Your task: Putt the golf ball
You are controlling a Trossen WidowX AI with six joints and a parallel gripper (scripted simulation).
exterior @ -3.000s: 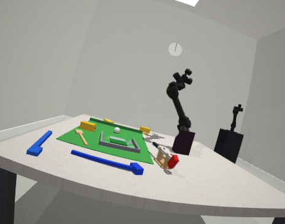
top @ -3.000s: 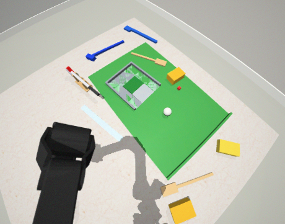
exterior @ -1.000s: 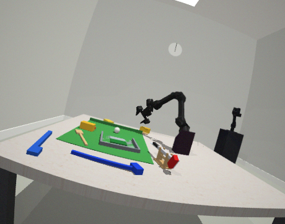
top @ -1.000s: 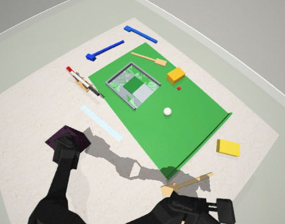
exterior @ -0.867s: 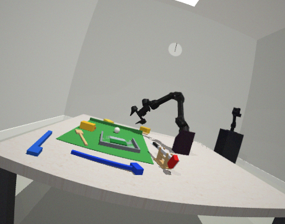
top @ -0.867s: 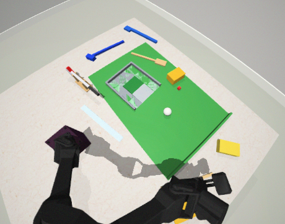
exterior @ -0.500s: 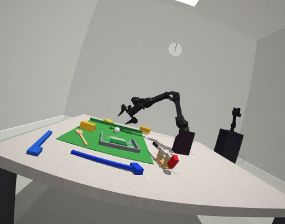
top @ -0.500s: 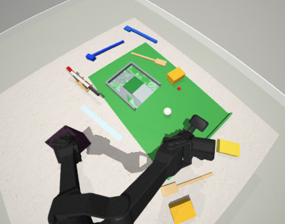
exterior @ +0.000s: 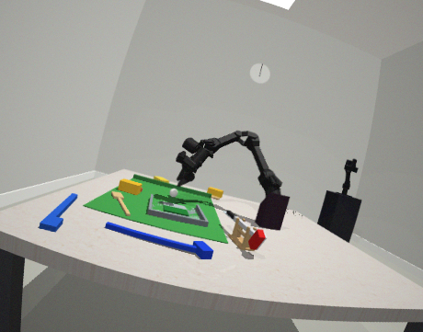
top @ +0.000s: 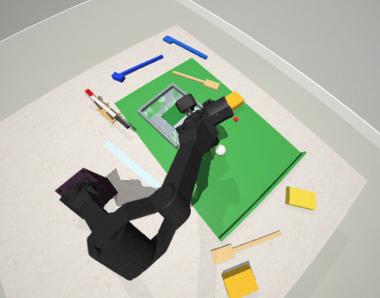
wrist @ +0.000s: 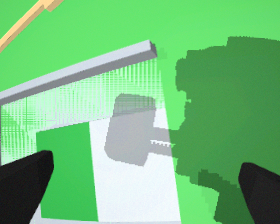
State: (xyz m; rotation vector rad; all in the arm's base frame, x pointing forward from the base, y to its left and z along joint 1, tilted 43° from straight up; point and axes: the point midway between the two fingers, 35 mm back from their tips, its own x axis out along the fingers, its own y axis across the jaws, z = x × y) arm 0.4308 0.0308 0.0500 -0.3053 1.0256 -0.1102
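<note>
Right now my gripper tip is 320 mm to the right of the wooden rack, 280 mm past it and 60 mm above it. The rest, counted from my gripper tip: white golf ball 120 mm to the right, 70 mm below, 20 mm ahead; green mat 90 mm below, 30 mm ahead; small red cube 170 mm ahead, 80 mm below, 50 mm to the right.
</note>
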